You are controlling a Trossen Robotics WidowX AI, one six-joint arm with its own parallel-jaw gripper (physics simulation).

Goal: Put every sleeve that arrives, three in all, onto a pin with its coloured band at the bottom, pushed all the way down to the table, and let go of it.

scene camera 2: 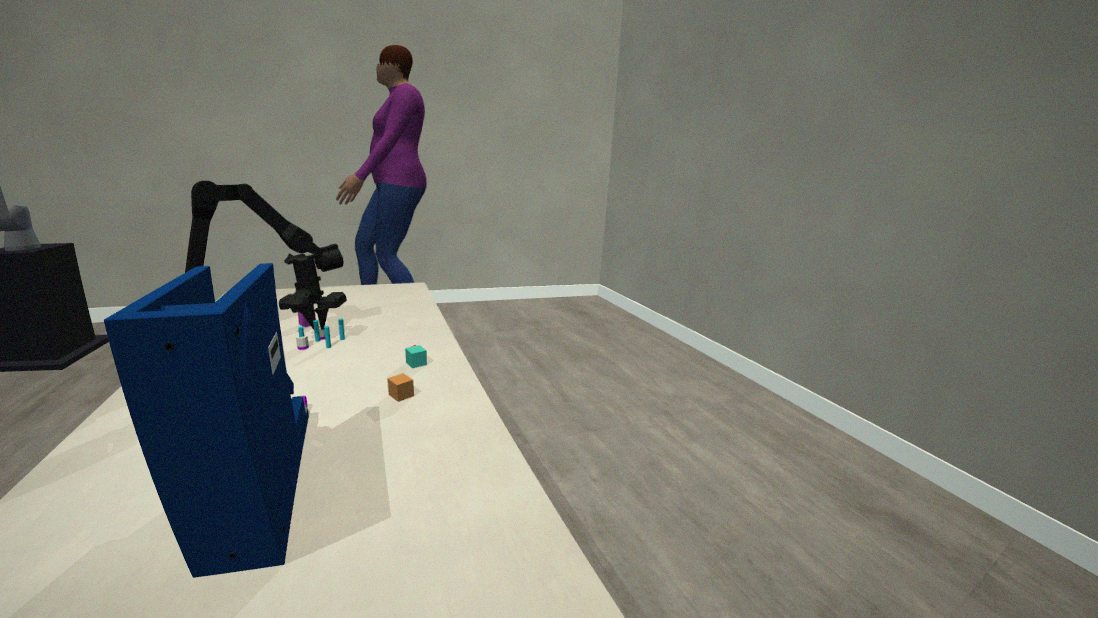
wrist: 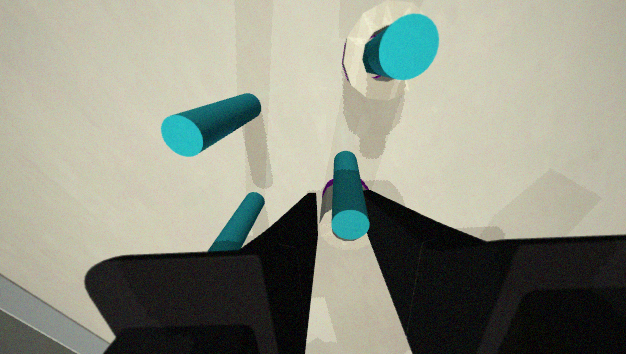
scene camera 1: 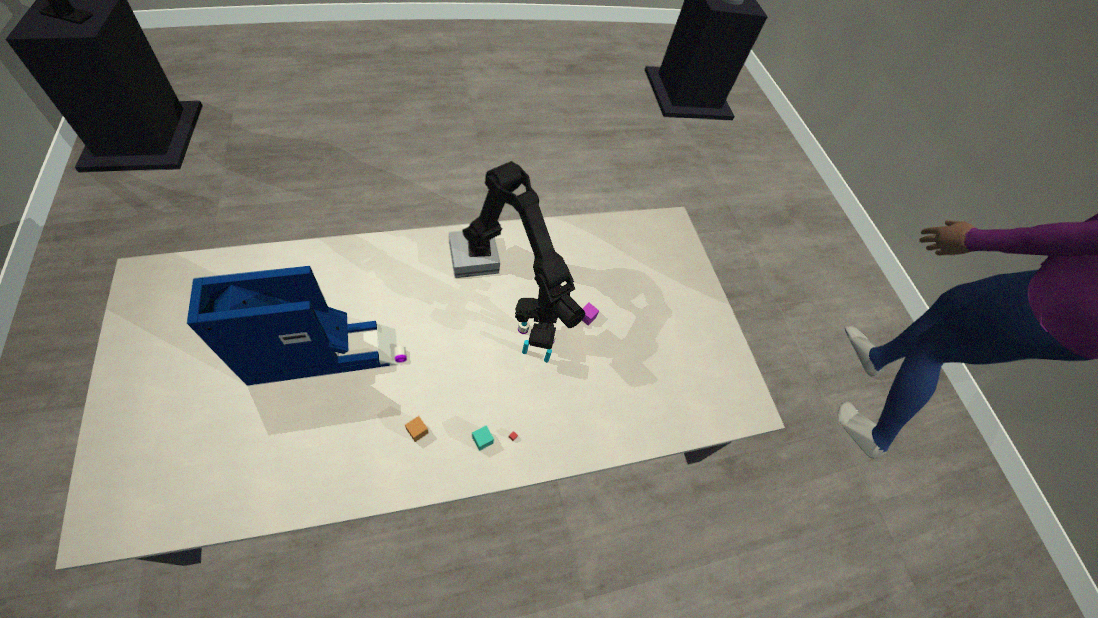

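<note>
Four teal pins stand on the table. In the wrist view a white sleeve [wrist: 368, 82] [scene camera 1: 522, 328] [scene camera 2: 301, 342] sits on the far right pin [wrist: 403, 46], with its purple band at the table. A second white sleeve [wrist: 324, 225] sits on the middle pin [wrist: 348, 197], low at its base, with a purple edge showing at the far side. My gripper [wrist: 338, 200] [scene camera 1: 538, 348] [scene camera 2: 319, 319] hangs low over this pin with its fingers apart on either side of the sleeve, gripping nothing. Two pins [wrist: 211, 121] [wrist: 238, 221] are bare. A third sleeve [scene camera 1: 401, 354] lies at the feeder's mouth.
The blue feeder [scene camera 1: 283, 325] [scene camera 2: 261, 417] stands at the table's left. An orange cube [scene camera 1: 417, 428] [scene camera 2: 401, 386], a teal cube [scene camera 1: 483, 437] [scene camera 2: 415, 356] and a small red cube [scene camera 1: 514, 435] lie near the front. A magenta cube [scene camera 1: 590, 313] lies beside the arm. A person [scene camera 2: 390, 166] stands beyond the table.
</note>
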